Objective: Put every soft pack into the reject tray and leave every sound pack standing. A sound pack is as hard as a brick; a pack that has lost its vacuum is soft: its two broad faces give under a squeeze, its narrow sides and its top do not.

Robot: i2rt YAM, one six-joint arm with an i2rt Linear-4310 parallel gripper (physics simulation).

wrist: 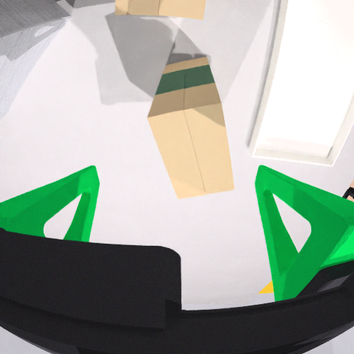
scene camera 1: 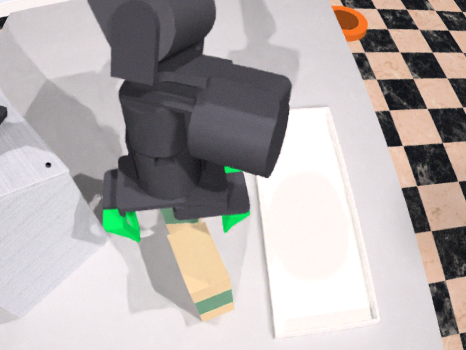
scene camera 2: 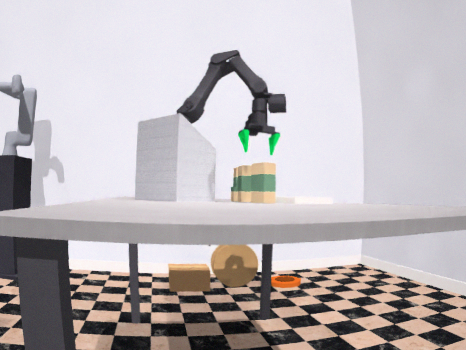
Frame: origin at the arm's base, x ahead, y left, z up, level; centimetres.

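Seen in the pictures: gripper, fingertip midpoint: (scene camera 1: pixel 181 232) (scene camera 2: pixel 258 153); arm's base at its link origin: (scene camera 2: pixel 176 135).
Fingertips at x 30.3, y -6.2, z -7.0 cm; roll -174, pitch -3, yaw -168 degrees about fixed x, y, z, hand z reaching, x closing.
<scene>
Offsets run from my fingertips to a thing's middle.
My gripper (scene camera 1: pixel 182 235) (scene camera 2: pixel 258 152) (wrist: pixel 176 174) is open and empty. It hangs above the nearest pack @(dx +1.5, dy -1.3, dz -10.6 cm) (scene camera 1: pixel 202 262) (scene camera 2: pixel 263 182) (wrist: pixel 192 150), a tan block with a green band that stands upright and slightly turned. A second tan pack @(dx -4.5, dy +11.7, dz -10.6 cm) (scene camera 1: pixel 180 216) (scene camera 2: pixel 245 183) (wrist: pixel 160 7) stands behind it; in scene camera 1 my gripper body hides most of it. Part of another pack @(dx -6.5, dy +23.0, dz -14.6 cm) (scene camera 2: pixel 234 193) shows at the row's left edge in scene camera 2. The white reject tray @(dx +16.2, dy +13.0, dz -16.5 cm) (scene camera 1: pixel 305 305) (scene camera 2: pixel 313 201) (wrist: pixel 307 90) lies right of the packs; no pack shows in it. Softness cannot be seen.
A large grey block (scene camera 1: pixel 45 235) (scene camera 2: pixel 157 160) (wrist: pixel 22 37) stands on the table left of the packs, taller than they are. The table edge runs beyond the tray on the right. An orange ring (scene camera 1: pixel 356 36) (scene camera 2: pixel 286 285) lies on the floor.
</scene>
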